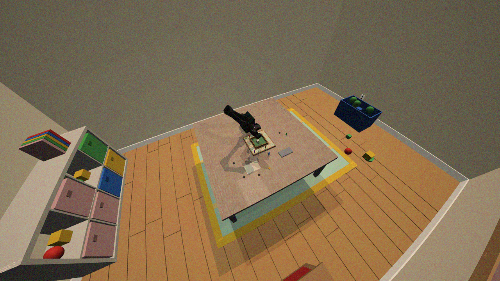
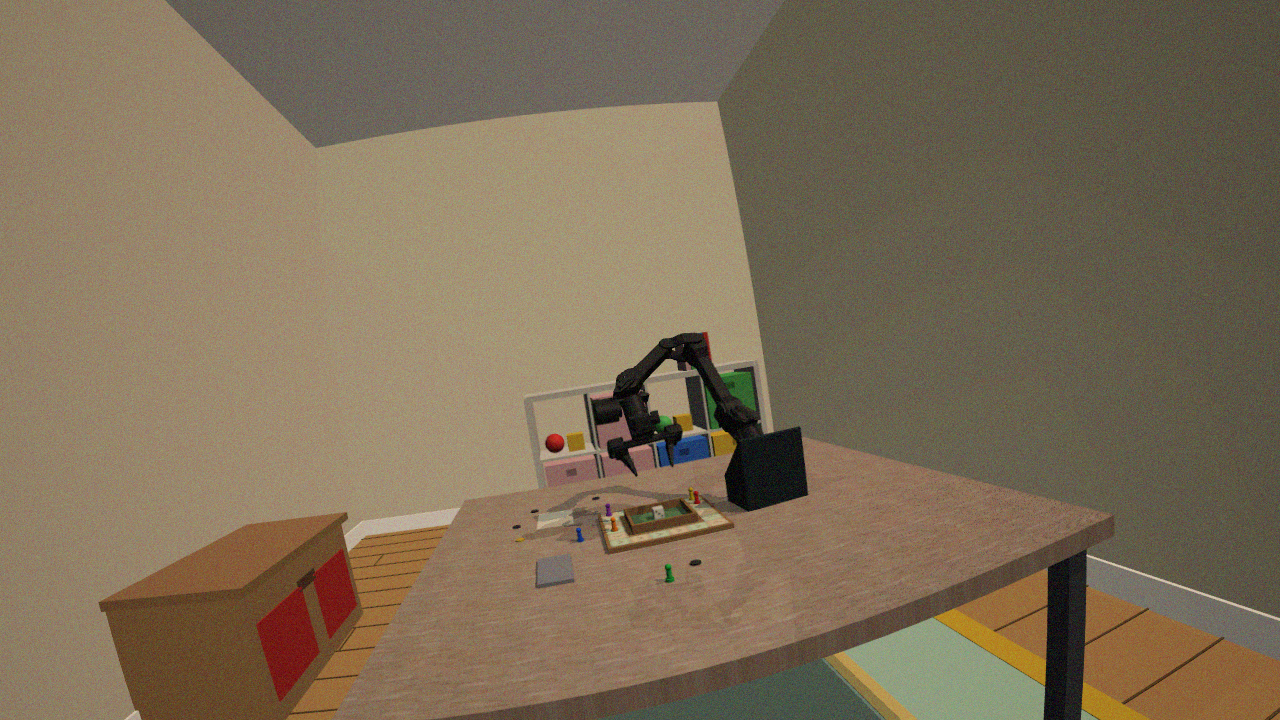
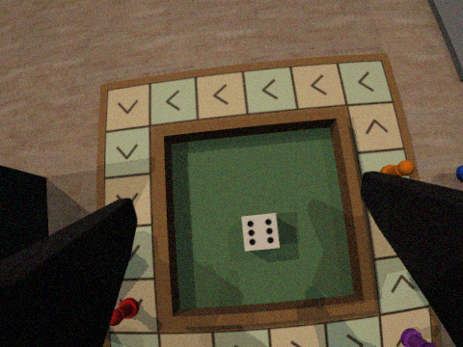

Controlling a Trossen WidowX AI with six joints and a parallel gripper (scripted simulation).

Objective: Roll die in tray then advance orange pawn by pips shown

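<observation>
Right now my gripper tip is 120 mm short of the orange pawn, 110 mm above it and 30 mm to the right of it. From my gripper tip the other things lie so: white die (110 mm below, 20 mm to the right, 10 mm ahead); then yellow pawn (120 mm to the right, 110 mm below, 100 mm behind); then green tray (130 mm below, 10 mm ahead).
</observation>
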